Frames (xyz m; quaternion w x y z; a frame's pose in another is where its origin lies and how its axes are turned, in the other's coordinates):
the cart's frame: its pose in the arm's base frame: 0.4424 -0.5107 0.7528 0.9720 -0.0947 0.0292 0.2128
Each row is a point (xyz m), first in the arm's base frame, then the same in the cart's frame.
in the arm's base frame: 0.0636 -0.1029 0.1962
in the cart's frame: -0.1233 0.6179 -0.4718
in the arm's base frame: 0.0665 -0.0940 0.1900
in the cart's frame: -0.1165 0.6257 -0.4760
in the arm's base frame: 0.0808 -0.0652 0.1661
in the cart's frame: -0.0894 0.6495 -0.4936
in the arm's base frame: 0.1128 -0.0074 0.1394
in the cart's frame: -0.0342 0.6922 -0.5079
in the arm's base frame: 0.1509 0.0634 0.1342
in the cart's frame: 0.0298 0.7402 -0.4984
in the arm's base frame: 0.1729 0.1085 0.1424
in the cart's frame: 0.0674 0.7698 -0.4811
